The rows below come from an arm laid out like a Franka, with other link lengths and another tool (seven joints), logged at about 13 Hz.
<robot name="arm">
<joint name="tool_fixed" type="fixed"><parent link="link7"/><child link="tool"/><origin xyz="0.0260 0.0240 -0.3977" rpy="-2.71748 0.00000 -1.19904"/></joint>
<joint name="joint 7" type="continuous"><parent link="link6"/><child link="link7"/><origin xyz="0.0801 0.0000 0.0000"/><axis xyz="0 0 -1"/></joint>
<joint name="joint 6" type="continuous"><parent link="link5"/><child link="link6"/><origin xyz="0.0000 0.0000 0.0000"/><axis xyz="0 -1 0"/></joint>
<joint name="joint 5" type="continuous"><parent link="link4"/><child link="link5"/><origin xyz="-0.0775 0.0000 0.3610"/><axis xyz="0 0 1"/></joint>
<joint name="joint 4" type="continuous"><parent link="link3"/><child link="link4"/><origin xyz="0.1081 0.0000 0.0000"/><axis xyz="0 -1 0"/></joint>
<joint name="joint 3" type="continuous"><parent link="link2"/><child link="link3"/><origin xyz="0.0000 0.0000 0.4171"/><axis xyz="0 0 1"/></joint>
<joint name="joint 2" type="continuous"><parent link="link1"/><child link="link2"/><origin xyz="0.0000 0.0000 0.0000"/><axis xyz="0 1 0"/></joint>
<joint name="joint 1" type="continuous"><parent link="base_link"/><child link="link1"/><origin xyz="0.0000 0.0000 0.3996"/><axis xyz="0 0 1"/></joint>
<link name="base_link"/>
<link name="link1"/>
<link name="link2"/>
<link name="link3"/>
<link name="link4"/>
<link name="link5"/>
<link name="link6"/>
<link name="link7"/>
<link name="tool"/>
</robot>
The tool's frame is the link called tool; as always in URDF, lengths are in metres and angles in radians. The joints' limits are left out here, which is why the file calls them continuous.
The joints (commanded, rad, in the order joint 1, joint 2, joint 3, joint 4, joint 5, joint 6, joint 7), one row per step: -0.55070, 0.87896, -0.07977, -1.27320, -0.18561, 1.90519, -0.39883; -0.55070, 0.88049, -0.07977, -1.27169, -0.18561, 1.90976, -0.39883; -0.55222, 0.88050, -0.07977, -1.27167, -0.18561, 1.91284, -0.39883; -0.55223, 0.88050, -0.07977, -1.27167, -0.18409, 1.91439, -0.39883; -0.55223, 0.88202, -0.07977, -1.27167, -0.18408, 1.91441, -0.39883; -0.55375, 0.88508, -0.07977, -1.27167, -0.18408, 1.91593, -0.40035; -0.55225, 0.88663, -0.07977, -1.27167, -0.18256, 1.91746, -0.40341; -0.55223, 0.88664, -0.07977, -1.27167, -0.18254, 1.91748, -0.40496; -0.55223, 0.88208, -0.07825, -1.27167, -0.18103, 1.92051, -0.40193; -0.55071, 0.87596, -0.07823, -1.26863, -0.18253, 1.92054, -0.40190; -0.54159, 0.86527, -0.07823, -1.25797, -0.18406, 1.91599, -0.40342; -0.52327, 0.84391, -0.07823, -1.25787, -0.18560, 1.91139, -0.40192; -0.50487, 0.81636, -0.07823, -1.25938, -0.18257, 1.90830, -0.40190; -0.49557, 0.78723, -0.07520, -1.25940, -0.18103, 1.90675, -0.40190; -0.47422, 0.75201, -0.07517, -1.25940, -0.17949, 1.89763, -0.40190; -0.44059, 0.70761, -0.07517, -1.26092, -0.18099, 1.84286, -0.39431
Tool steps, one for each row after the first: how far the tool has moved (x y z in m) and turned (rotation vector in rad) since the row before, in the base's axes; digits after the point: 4 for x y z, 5 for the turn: 0.0019, -0.0011, -0.0006, -0.00218, -0.00386, 0.00107; 0.0004, -0.0015, 0.0000, -0.00144, -0.00265, -0.00086; 0.0008, 0.0001, -0.0001, 0.00029, -0.00209, -0.00051; -0.0005, 0.0003, -0.0011, 0.00079, 0.00127, 0.00000; -0.0011, -0.0006, -0.0022, 0.00138, 0.00139, 0.00024; 0.0010, 0.0014, -0.0012, 0.00209, -0.00057, 0.00388; 0.0000, 0.0001, 0.0000, 0.00050, 0.00007, 0.00148; 0.0035, -0.0002, 0.0031, -0.00276, -0.00804, -0.00210; 0.0037, -0.0016, 0.0056, -0.00594, -0.00700, 0.00251; 0.0103, 0.0009, 0.0117, -0.01000, -0.01315, 0.01105; 0.0126, 0.0077, 0.0160, -0.01030, -0.01388, 0.01669; 0.0145, 0.0088, 0.0200, -0.00919, -0.02152, 0.01613; 0.0125, 0.0043, 0.0218, -0.01023, -0.02598, 0.01035; 0.0145, 0.0112, 0.0266, -0.01129, -0.02392, 0.01876; 0.0024, 0.0257, 0.0310, 0.00114, 0.00959, 0.01515
